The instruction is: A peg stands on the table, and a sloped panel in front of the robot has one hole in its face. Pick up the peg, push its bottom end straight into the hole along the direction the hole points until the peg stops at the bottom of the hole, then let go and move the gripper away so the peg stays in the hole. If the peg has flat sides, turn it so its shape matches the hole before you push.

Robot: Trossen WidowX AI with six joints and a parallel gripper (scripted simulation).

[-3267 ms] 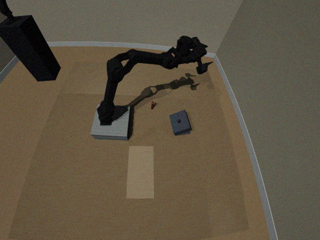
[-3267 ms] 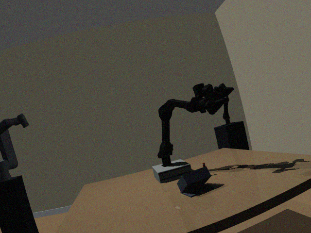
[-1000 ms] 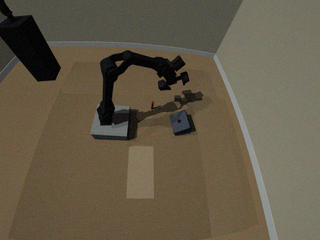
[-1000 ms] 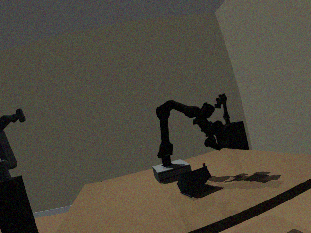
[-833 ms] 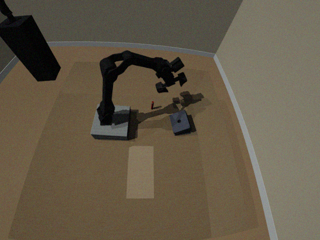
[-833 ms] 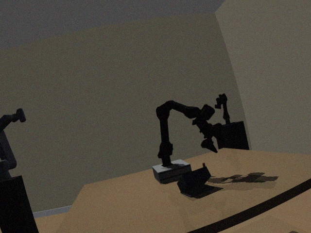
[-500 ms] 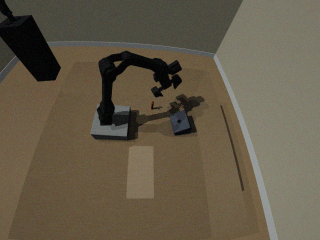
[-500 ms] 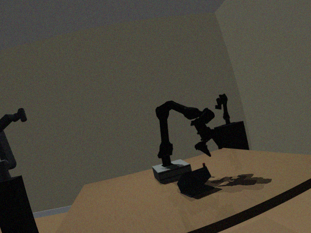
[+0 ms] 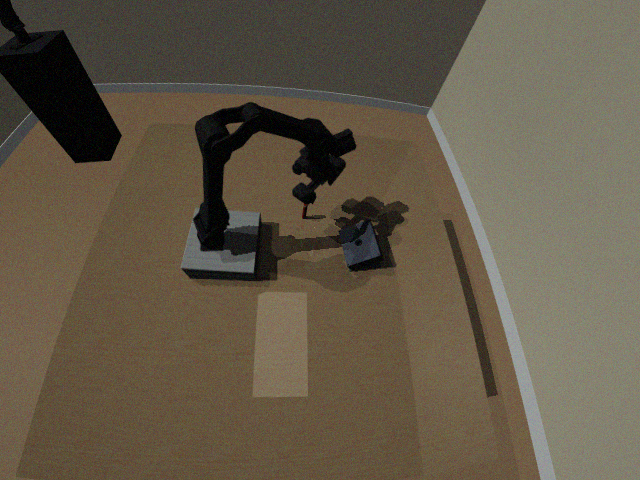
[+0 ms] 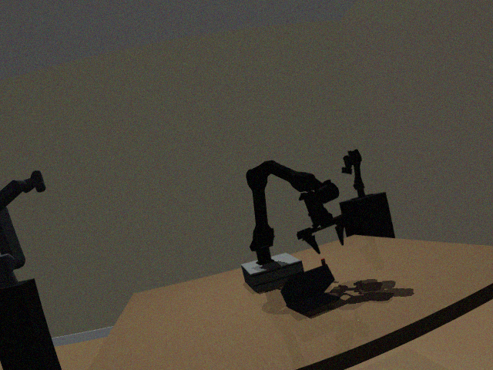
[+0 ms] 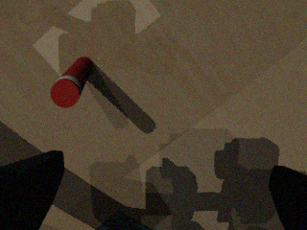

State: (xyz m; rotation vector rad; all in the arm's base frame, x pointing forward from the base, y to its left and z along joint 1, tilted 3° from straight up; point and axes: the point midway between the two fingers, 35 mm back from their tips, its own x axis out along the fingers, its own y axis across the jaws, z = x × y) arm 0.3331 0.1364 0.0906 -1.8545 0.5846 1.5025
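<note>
My gripper tip is now 60 mm above the red round peg, 50 mm past it and 20 mm to the left of it. From my gripper tip the other things lie so: sloped panel 170 mm to the right, 120 mm ahead, 60 mm below.
</note>
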